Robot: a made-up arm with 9 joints.
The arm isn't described. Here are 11 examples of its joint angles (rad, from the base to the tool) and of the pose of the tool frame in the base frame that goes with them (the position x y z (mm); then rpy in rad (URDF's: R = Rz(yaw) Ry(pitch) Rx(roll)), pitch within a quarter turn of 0, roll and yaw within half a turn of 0).
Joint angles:
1: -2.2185 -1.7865 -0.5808 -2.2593 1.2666 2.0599 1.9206 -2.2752 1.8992
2: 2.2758 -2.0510 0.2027 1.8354 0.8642 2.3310 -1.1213 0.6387 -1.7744
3: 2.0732 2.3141 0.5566 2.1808 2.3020 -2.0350 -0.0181 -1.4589 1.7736
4: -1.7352 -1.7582 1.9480 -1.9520 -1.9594 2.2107 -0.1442 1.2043 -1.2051
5: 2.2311 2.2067 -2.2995 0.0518 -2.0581 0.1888 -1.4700 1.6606 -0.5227
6: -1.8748 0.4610 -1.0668 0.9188 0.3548 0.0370 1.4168 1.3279 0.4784
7: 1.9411 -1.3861 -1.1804 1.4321 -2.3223 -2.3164 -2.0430 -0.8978 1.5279
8: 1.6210 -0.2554 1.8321 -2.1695 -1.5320 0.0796 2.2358 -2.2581 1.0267
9: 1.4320 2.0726 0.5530 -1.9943 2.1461 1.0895 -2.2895 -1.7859 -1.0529
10: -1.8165 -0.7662 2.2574 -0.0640 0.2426 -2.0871 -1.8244 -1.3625 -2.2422
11: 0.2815 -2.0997 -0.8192 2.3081 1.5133 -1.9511 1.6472 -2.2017 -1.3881
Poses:
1: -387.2 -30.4 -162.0 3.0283 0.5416 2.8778
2: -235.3 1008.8 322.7 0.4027 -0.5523 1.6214
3: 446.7 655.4 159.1 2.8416 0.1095 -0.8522
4: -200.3 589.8 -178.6 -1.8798 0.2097 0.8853
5: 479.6 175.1 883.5 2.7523 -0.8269 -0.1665
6: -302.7 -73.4 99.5 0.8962 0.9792 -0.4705
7: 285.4 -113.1 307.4 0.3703 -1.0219 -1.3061
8: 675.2 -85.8 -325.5 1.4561 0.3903 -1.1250
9: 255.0 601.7 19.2 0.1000 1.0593 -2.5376
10: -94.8 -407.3 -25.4 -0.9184 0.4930 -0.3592
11: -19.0 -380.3 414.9 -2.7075 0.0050 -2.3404
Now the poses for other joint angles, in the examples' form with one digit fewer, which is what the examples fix.
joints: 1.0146 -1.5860 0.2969 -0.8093 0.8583 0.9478 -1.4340 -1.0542 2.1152
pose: 270 -313 903 2.622 -1.165 2.113
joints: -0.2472 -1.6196 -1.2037 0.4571 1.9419 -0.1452 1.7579 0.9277 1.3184
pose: -72 -116 444 -2.941 0.229 2.479
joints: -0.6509 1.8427 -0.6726 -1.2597 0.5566 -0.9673 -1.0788 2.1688 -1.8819
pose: -433 -313 -291 -0.411 0.078 -2.317
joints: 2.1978 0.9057 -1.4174 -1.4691 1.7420 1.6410 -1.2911 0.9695 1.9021
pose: -346 233 74 2.803 -0.290 -1.896
